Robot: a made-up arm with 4 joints.
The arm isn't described. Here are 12 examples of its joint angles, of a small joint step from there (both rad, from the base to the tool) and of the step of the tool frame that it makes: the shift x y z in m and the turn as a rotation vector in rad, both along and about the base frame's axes.
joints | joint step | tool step
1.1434 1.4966 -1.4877 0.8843 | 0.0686 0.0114 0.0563 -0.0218 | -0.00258 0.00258 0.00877 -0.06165 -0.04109 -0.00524
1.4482 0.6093 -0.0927 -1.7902 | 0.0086 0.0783 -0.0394 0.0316 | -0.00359 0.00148 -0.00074 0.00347 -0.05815 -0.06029
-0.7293 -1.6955 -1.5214 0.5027 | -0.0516 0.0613 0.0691 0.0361 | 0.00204 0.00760 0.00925 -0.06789 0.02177 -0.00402
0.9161 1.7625 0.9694 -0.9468 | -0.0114 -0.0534 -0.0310 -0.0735 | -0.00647 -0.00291 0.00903 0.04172 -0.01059 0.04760
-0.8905 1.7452 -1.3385 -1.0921 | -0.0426 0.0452 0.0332 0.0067 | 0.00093 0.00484 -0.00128 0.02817 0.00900 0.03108
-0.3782 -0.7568 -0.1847 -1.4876 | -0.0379 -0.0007 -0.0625 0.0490 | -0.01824 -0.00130 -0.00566 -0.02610 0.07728 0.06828
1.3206 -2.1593 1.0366 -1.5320 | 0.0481 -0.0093 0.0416 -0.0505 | 0.00414 -0.01191 0.00622 -0.00172 -0.02651 -0.07061
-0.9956 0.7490 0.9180 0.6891 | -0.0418 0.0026 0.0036 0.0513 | -0.00287 -0.00545 0.00817 0.01099 0.07025 0.04792
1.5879 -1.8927 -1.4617 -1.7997 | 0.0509 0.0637 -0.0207 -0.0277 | 0.01265 -0.00713 0.01588 -0.04609 -0.12044 -0.00764
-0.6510 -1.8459 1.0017 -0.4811 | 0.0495 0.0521 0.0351 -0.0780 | 0.00533 -0.00407 -0.01581 -0.09615 -0.10953 0.01978
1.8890 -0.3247 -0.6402 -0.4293 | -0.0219 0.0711 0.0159 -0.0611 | -0.00764 0.00240 0.01483 -0.06589 -0.07911 -0.01512
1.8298 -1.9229 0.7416 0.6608 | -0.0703 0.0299 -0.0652 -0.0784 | 0.00902 0.00883 -0.01144 -0.06443 0.01324 -0.07170
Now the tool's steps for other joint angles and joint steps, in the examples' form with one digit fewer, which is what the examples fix.
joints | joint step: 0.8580 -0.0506 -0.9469 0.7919 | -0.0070 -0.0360 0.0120 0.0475
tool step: -0.0086 0.0087 -0.0045 0.0558 0.0598 -0.0124
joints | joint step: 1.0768 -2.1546 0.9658 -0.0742 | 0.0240 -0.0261 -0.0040 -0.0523
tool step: 0.0037 0.0014 -0.0044 -0.0355 -0.0036 -0.0282
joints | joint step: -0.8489 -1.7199 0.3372 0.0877 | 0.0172 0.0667 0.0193 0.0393
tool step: -0.0003 0.0000 -0.0040 -0.0012 -0.0446 -0.0167
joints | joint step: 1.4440 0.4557 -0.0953 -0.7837 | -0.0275 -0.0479 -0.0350 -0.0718
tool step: 0.0042 -0.0023 -0.0014 -0.0084 0.0040 -0.0157
